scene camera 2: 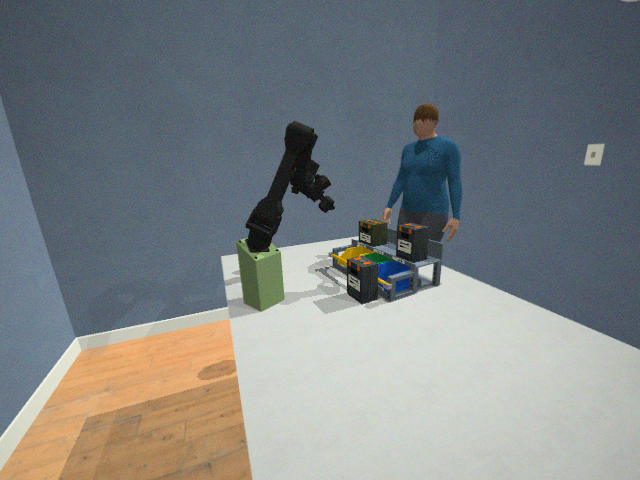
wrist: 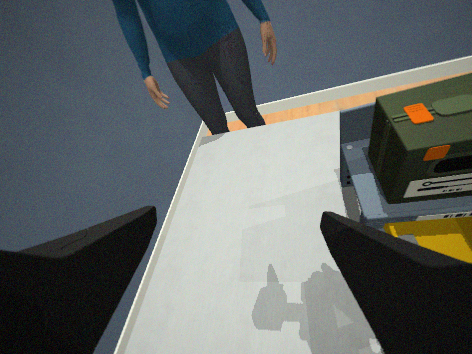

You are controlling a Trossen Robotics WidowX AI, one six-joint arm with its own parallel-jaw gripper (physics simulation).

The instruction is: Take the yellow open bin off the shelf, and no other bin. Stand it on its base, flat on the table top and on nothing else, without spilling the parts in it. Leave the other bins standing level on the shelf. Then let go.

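Where they show: gripper, fingertip midpoint: (wrist: pixel 240 216); arm's base, link origin: (scene camera 2: pixel 257 245).
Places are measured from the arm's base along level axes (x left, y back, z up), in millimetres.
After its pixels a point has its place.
Observation:
The yellow open bin (scene camera 2: pixel 351 253) @(z -144, x 90, y -449 mm) (wrist: pixel 447 239) @(z -190, x 14, y -471 mm) sits in the lower front level of the grey-blue shelf (scene camera 2: pixel 437 274) @(z -151, x -266, y -563 mm) (wrist: pixel 367 187) @(z -97, x 103, y -518 mm), at its left end. In the wrist view part of it shows at the right edge; the parts in it cannot be made out. A green bin (scene camera 2: pixel 378 257) @(z -141, x -27, y -501 mm) and a blue bin (scene camera 2: pixel 397 272) @(z -168, x -141, y -494 mm) sit beside it on the same level. My gripper (scene camera 2: pixel 327 204) @(z 70, x 213, y -417 mm) (wrist: pixel 240 216) @(z 70, x 213, y -417 mm) is open and empty, in the air above the table top (scene camera 2: pixel 413 382) @(z -199, x -523, y -138 mm) (wrist: pixel 215 235) @(z -199, x 369, y -532 mm), clear of the yellow bin. In the wrist view the bin lies to the right, partly behind the right finger.
A dark green case (scene camera 2: pixel 373 233) @(z -39, x -7, y -488 mm) (wrist: pixel 425 135) @(z -2, x 72, y -501 mm) stands on the upper shelf behind the yellow bin. A black case (scene camera 2: pixel 412 245) @(z -34, x -226, y -467 mm) stands farther along. Another black case (scene camera 2: pixel 362 281) @(z -118, x -209, y -262 mm) stands on the table before the bins. A person (scene camera 2: pixel 429 173) (wrist: pixel 195 35) stands behind the table.

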